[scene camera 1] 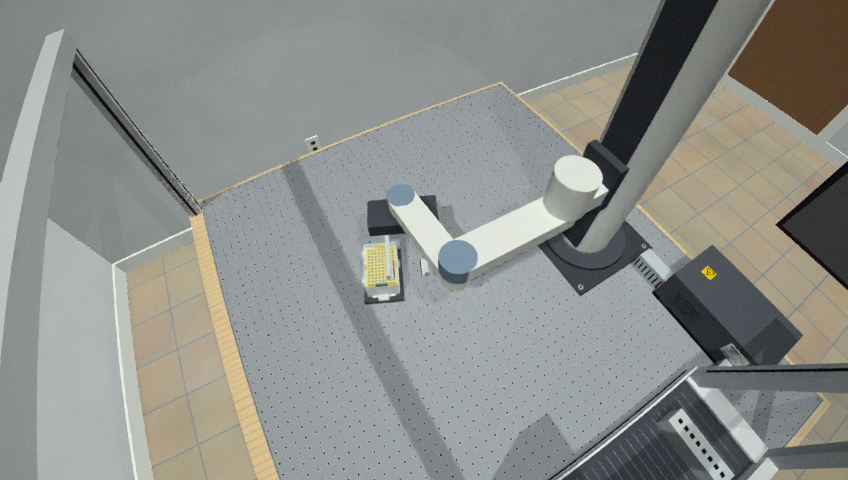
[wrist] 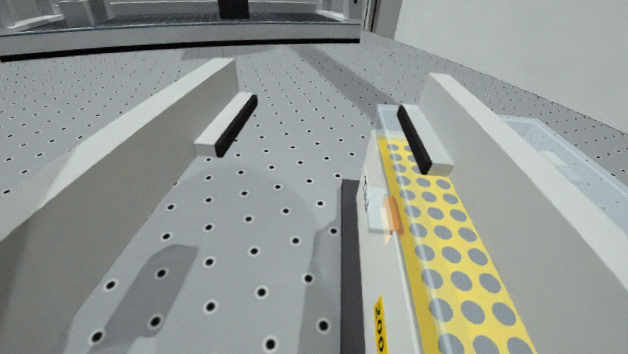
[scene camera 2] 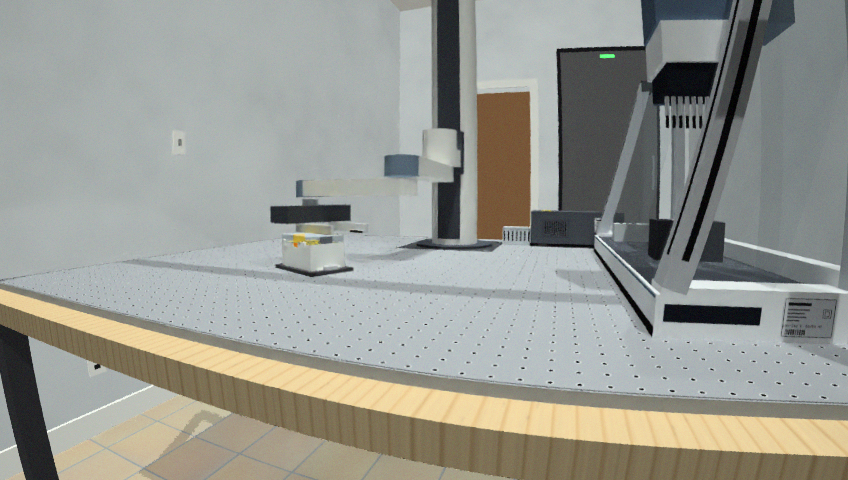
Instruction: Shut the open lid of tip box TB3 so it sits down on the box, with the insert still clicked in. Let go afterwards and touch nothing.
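Frame: origin at the arm's base, x ahead, y left, z up, level; centimetres.
Where they show: gripper, fingertip midpoint: (scene camera 1: 407, 275) (wrist: 328, 87) (scene camera 2: 350, 229); arm's base, link origin: (scene camera 1: 582, 234) (scene camera 2: 454, 248).
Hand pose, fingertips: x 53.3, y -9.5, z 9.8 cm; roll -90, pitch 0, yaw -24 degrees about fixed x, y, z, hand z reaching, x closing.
Note:
Things, the pixels of their centre, and the offset from my fingertips. "pt": a spot on its surface instead. Level surfaces: height alone.
- Tip box TB3, body centre: (wrist: 473, 254) (scene camera 2: 312, 251) (scene camera 1: 381, 269) dx +4.2, dy -7.2, dz -4.7 cm
- perforated table, surface height: dz -8.5 cm
- large instrument, surface spot: (scene camera 2: 711, 300) pt dx +31.7, dy +60.7, dz -4.1 cm
- dark grey controller, surface spot: (scene camera 1: 726, 303) pt dx -62.5, dy +47.6, dz +2.9 cm
Tip box TB3 (scene camera 1: 382, 292) (scene camera 2: 313, 255) (wrist: 375, 260) stands upright with its yellow perforated insert (scene camera 1: 374, 264) (wrist: 442, 232) showing inside. Its clear lid (scene camera 2: 324, 237) (wrist: 389, 116) looks low and roughly level over the box in the second scene view; whether it is fully seated is too small to tell. An orange piece and a clear tab show at the box's side in the wrist view. My gripper (scene camera 1: 407, 262) (scene camera 2: 333, 227) (wrist: 328, 87) is shut to its narrow stop, with a gap and nothing between the fingers. One finger is over the box, the other beside it; contact is unclear.
A dark base plate (scene camera 1: 399, 298) (scene camera 2: 313, 272) (wrist: 351, 265) lies under the box on the perforated table (scene camera 1: 333, 380) (scene camera 2: 476, 321). A large instrument (scene camera 2: 711, 300) stands to the right. The arm's column (scene camera 1: 609, 214) (scene camera 2: 467, 196) and a dark grey controller (scene camera 1: 726, 303) (scene camera 2: 565, 228) stand behind.

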